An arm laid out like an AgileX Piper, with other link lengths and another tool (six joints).
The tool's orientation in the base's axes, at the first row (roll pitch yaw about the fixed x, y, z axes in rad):
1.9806, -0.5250, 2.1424
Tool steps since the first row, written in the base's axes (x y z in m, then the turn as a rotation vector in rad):
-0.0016, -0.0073, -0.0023, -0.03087, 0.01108, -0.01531
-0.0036, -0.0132, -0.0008, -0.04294, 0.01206, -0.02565
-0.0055, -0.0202, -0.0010, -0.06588, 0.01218, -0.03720
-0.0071, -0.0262, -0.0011, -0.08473, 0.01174, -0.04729
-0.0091, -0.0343, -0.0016, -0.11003, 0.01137, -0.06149
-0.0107, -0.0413, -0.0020, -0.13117, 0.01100, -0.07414
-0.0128, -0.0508, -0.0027, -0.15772, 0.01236, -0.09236
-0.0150, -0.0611, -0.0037, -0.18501, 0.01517, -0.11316
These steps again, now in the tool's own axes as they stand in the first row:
-0.0057, -0.0015, -0.0051, 0.01484, -0.03207, -0.00784
-0.0083, -0.0005, -0.0109, 0.01602, -0.04749, -0.01163
-0.0126, -0.0005, -0.0167, 0.02106, -0.07007, -0.02279
-0.0163, -0.0005, -0.0217, 0.02451, -0.08901, -0.03211
-0.0215, -0.0007, -0.0283, 0.02896, -0.11498, -0.04424
-0.0261, -0.0008, -0.0338, 0.03225, -0.13730, -0.05415
-0.0323, -0.0009, -0.0413, 0.03654, -0.16749, -0.06457
-0.0393, -0.0012, -0.0493, 0.04093, -0.20041, -0.07364

